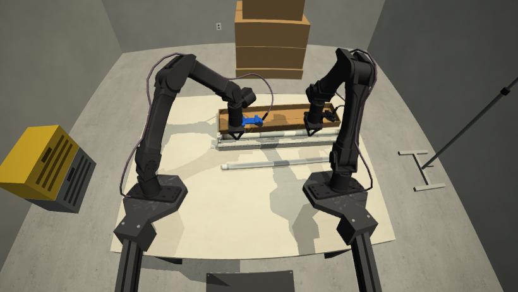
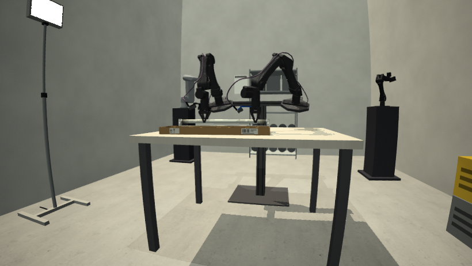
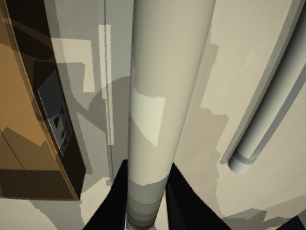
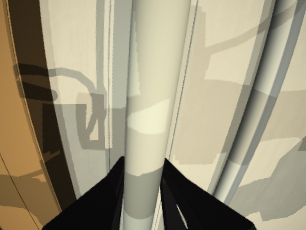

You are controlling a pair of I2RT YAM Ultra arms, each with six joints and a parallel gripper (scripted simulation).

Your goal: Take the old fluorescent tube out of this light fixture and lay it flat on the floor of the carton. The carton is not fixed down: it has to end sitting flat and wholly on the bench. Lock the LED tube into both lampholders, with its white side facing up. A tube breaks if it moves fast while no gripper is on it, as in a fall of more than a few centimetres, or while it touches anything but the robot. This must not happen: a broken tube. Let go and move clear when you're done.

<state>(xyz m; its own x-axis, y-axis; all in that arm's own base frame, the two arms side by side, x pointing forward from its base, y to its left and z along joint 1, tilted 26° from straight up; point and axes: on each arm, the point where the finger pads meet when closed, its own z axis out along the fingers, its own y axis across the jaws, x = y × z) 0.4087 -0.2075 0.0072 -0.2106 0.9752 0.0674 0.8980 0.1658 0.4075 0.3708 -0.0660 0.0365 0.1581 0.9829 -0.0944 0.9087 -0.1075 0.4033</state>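
Now: the white light fixture 120 mm to the left of my right hand and 10 mm below it. From my right hand the other things lie so: old fluorescent tube: 120 mm to the left; LED tube: 130 mm behind, 110 mm to the left, 60 mm below; brown carton: 150 mm ahead, 120 mm to the left, 50 mm below.
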